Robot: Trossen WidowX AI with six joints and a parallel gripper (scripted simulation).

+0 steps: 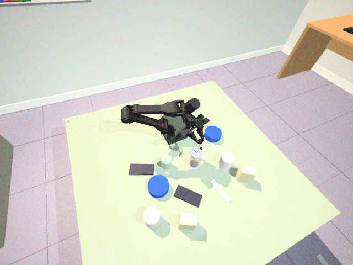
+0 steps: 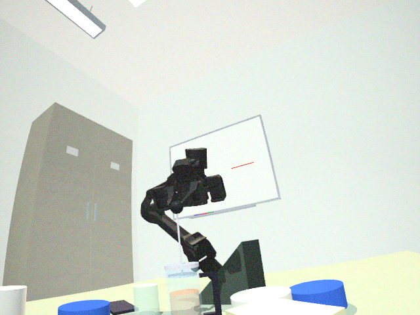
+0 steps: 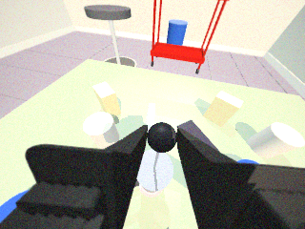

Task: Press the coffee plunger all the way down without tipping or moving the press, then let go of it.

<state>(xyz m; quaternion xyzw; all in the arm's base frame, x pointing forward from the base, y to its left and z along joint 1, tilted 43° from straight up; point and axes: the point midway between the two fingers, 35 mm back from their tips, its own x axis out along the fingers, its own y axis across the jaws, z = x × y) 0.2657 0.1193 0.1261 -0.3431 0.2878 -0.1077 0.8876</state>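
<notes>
The coffee press lies 1 cm behind my gripper tip, 1 cm to the left of it and 13 cm below it. Round my gripper tip: pale green cup (10 cm behind, 15 cm to the right, 22 cm below).
</notes>
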